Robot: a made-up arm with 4 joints. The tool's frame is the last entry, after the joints. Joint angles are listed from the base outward. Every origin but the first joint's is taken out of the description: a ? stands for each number. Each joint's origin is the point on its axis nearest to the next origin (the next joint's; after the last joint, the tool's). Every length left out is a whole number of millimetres.
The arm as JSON. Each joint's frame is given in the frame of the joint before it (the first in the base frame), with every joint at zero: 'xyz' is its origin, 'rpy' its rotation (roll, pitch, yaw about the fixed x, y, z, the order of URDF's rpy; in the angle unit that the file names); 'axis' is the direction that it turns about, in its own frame. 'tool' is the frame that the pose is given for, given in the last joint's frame.
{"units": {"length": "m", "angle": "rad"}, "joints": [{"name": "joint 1", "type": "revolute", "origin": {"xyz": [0.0, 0.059, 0.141], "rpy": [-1.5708, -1.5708, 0.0]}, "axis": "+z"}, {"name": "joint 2", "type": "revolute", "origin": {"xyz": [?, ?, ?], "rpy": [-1.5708, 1.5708, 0.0]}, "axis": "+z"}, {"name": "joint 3", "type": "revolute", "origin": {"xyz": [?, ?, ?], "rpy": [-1.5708, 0.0, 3.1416]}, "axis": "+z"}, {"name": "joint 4", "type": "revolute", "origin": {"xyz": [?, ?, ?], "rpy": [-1.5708, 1.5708, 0.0]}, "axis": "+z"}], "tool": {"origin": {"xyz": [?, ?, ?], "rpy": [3.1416, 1.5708, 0.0]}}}
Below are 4 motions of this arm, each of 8 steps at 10 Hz.
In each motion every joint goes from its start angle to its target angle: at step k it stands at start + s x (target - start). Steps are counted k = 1, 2, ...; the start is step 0. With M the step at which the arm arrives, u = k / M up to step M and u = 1 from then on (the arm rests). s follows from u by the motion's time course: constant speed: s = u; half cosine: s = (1 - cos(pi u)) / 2; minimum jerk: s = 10 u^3 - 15 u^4 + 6 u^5.
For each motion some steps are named. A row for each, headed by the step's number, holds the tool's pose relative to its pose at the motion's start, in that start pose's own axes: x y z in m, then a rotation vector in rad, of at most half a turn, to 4 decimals.
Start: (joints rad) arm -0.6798 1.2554 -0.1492 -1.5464
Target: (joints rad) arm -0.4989 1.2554 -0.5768 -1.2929
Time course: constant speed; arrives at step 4
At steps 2, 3, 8:
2: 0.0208 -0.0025 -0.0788 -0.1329 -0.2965 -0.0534
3: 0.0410 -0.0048 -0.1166 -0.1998 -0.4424 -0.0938
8: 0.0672 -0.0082 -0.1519 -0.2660 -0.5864 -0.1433

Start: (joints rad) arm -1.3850 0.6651 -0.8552 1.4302
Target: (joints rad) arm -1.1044 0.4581 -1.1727 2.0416
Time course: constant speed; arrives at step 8
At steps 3, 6, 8:
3: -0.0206 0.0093 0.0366 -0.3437 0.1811 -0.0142
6: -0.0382 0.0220 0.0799 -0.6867 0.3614 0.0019
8: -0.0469 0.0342 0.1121 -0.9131 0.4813 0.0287

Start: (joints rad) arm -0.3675 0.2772 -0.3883 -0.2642
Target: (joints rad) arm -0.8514 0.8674 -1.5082 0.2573
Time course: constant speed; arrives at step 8
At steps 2, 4, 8:
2: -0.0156 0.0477 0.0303 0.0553 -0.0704 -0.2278
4: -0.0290 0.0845 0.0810 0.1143 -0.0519 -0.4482
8: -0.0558 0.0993 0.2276 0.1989 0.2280 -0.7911

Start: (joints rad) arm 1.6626 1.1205 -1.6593 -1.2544
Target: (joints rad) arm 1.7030 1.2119 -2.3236 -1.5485
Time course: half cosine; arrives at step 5
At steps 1, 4, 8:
1: -0.0018 0.0122 -0.0126 0.0254 -0.0614 -0.0280
4: 0.0205 0.1108 -0.1230 0.2114 -0.6114 -0.1869
8: 0.0274 0.1213 -0.1358 0.2289 -0.6792 -0.1960

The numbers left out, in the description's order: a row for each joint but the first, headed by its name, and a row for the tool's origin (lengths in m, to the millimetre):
joint 2: -0.091 0.077 0.0
joint 3: -0.382 -0.104 0.0
joint 4: -0.14 0.237 0.0
tool: 0.062 -0.078 0.0

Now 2 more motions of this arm.
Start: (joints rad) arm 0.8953 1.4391 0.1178 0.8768
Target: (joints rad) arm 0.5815 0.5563 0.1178 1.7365
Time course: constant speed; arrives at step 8
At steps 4, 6, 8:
4: -0.0121 0.0073 -0.1024 -0.8729 -0.1361 0.0679
6: -0.0106 -0.0037 -0.1409 -1.3091 -0.2220 0.0539
8: -0.0058 -0.0163 -0.1691 -1.7432 -0.3105 0.0021

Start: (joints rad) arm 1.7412 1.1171 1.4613 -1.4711
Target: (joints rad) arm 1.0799 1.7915 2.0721 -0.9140
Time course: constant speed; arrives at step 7
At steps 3, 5, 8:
3: 0.0069 0.0369 0.0183 -0.3249 0.4574 0.3978
5: 0.0241 0.0652 0.0244 -0.5183 0.7238 0.7209
8: 0.0480 0.0997 0.0205 -0.6722 0.9464 1.0947

